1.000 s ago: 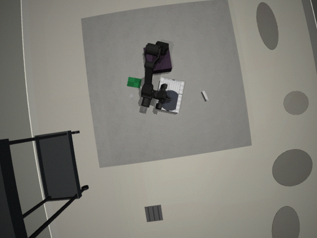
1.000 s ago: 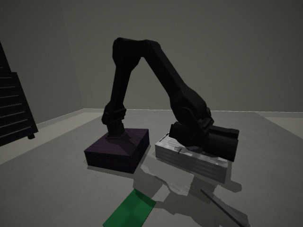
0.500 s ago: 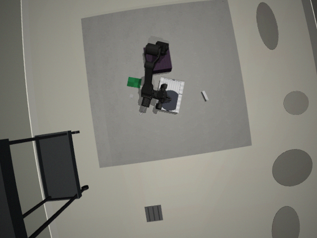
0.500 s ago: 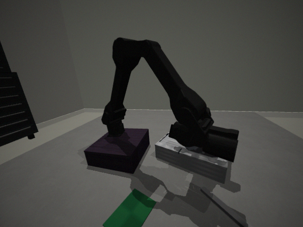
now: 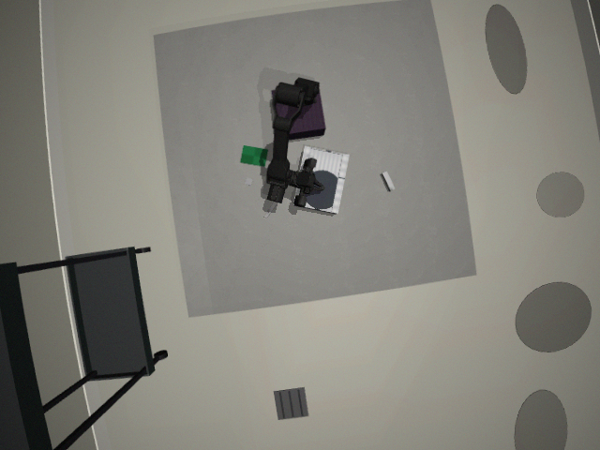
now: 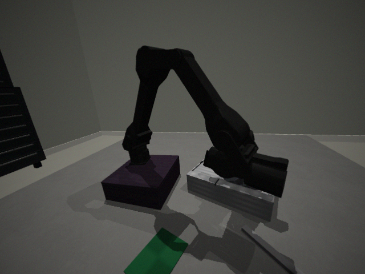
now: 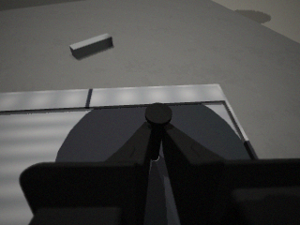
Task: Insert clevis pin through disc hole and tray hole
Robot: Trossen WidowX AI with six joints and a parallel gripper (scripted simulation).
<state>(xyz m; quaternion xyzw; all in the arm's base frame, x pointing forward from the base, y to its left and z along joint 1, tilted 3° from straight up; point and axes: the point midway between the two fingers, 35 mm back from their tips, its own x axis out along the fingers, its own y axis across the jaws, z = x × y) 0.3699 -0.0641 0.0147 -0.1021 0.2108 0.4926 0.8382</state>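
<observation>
Right now my gripper tip is 1 cm above the steel clevis pin. Also, from my gripper tip: dark aluminium disc: 3 cm below; then grey square: 29 cm to the right, 13 cm behind, 9 cm below; then rimmed steel tray: 5 cm below, 4 cm behind.
</observation>
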